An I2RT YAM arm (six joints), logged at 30 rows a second.
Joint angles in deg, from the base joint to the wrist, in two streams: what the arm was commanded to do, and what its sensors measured. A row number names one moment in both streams.
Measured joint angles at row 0:
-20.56, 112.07, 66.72, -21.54, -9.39, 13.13
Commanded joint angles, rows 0 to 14:
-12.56, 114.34, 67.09, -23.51, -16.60, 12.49
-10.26, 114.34, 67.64, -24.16, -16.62, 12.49
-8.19, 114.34, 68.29, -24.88, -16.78, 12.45
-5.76, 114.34, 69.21, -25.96, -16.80, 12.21
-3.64, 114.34, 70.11, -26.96, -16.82, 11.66
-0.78, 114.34, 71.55, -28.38, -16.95, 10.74
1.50, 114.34, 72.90, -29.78, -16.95, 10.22
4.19, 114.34, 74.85, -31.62, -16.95, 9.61
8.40, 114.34, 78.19, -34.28, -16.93, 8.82
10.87, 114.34, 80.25, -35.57, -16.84, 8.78
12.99, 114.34, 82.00, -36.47, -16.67, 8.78
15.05, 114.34, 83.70, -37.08, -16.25, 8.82
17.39, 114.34, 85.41, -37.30, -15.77, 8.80
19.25, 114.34, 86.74, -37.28, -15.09, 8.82
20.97, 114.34, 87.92, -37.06, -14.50, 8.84
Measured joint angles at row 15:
15.99, 114.50, 83.40, -37.12, -14.81, 10.02
